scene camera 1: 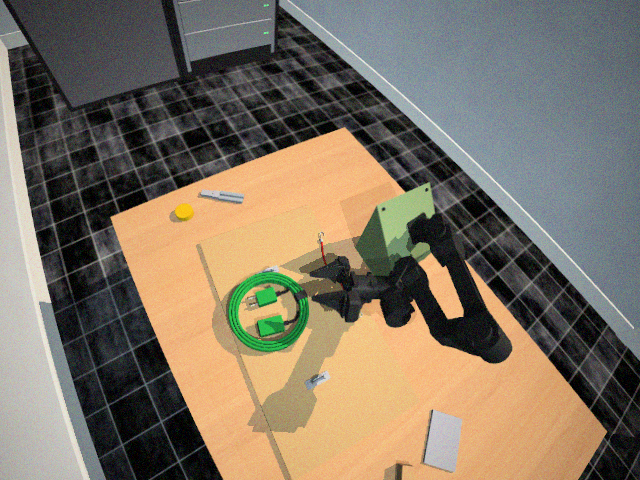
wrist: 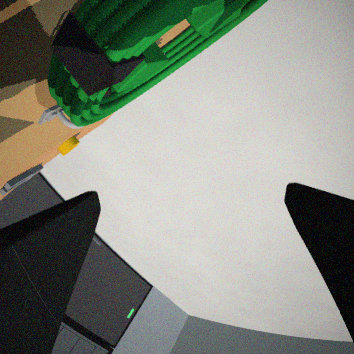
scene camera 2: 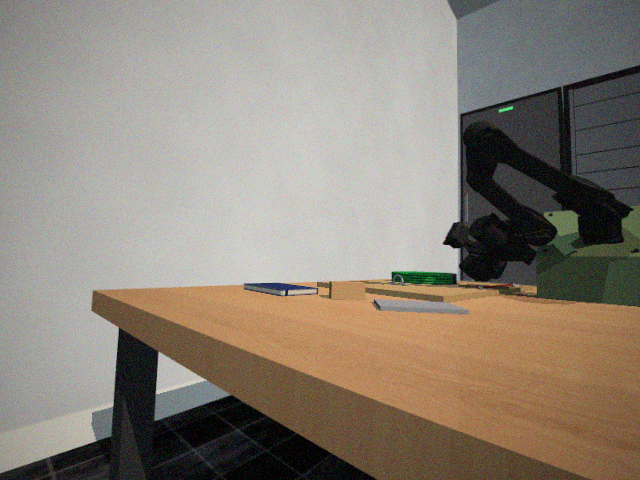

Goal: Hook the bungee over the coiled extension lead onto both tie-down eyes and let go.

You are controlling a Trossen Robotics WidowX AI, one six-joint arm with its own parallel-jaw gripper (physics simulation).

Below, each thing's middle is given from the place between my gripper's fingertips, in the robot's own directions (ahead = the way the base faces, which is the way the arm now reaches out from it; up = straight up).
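There is the grey pad (scene camera 1: 442, 445), 80 mm behind my hand, 470 mm to the left of it and 100 mm below it. The green coiled extension lead (scene camera 1: 273, 325), meanwhile, is 20 mm to the right of my hand and 80 mm below it, and 100 mm ahead of it as well. Going by their middles, of the things named here the green coiled extension lead is the nearest to my hand.
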